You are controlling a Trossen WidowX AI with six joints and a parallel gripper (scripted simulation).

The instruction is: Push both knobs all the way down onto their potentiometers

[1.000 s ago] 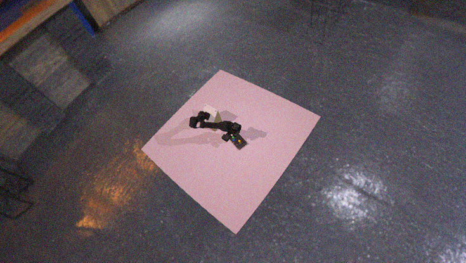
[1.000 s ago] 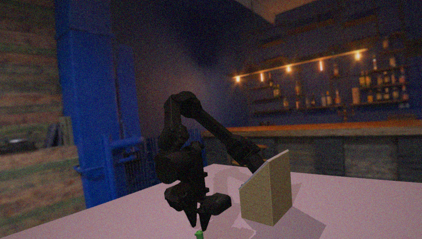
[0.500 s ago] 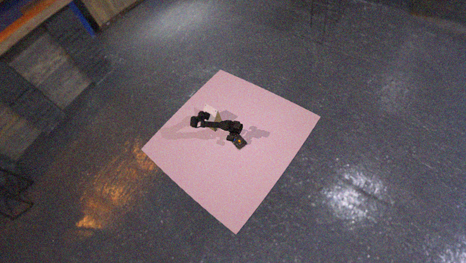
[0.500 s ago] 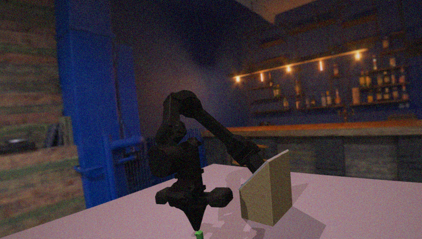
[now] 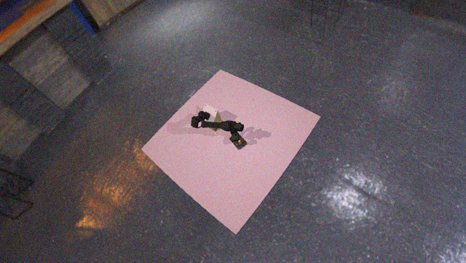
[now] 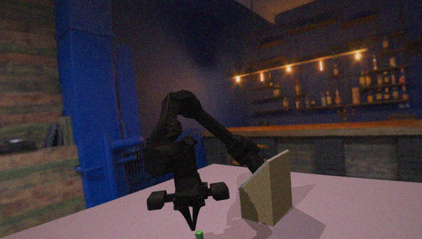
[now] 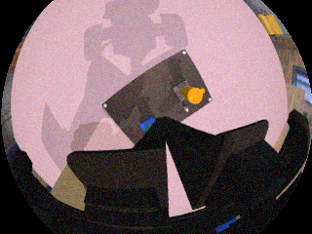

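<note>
The orange knob is 4 cm below my gripper tip, 4 cm ahead of it and 2 cm to the right of it.
</note>
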